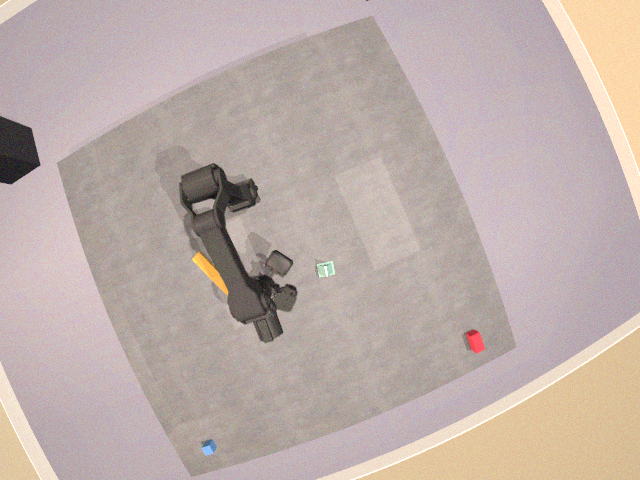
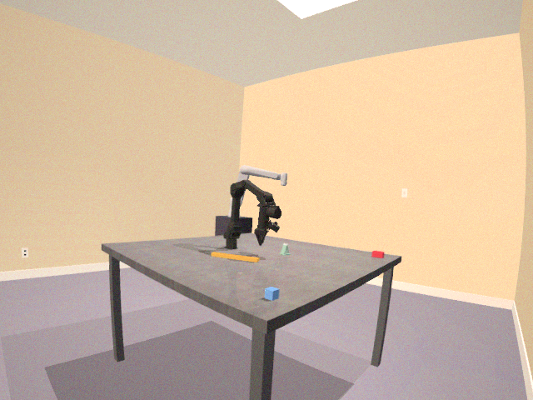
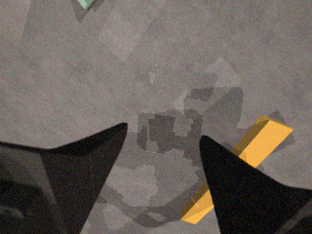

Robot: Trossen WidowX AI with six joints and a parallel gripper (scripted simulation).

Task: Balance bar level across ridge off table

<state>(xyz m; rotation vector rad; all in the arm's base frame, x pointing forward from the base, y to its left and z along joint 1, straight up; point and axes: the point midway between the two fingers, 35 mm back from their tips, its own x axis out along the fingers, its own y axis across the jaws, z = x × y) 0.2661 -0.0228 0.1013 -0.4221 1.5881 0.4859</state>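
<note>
The orange bar lies 4 cm behind my gripper tip, 16 cm to the right of it and 6 cm below it. Round my gripper tip: small blue cube (48 cm ahead, 48 cm to the right, 5 cm below); red block (48 cm ahead, 52 cm to the left, 5 cm below).
</note>
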